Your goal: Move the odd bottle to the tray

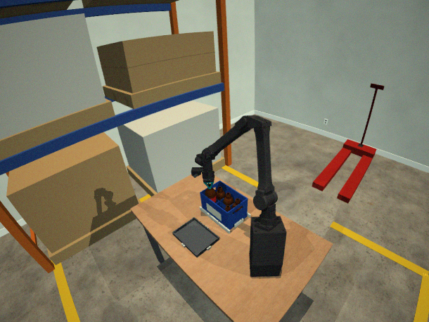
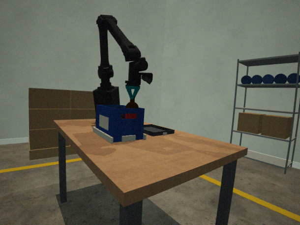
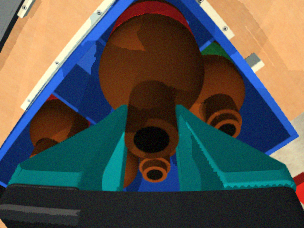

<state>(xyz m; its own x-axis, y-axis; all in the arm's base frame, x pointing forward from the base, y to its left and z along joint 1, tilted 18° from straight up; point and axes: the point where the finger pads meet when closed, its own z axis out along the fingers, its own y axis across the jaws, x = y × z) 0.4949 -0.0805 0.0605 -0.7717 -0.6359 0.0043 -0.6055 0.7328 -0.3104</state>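
The bottle is 6 cm below my hand. From my hand the other things lie so: crate: 9 cm behind, 3 cm to the right, 15 cm below; dark tray: 8 cm behind, 25 cm to the left, 22 cm below.
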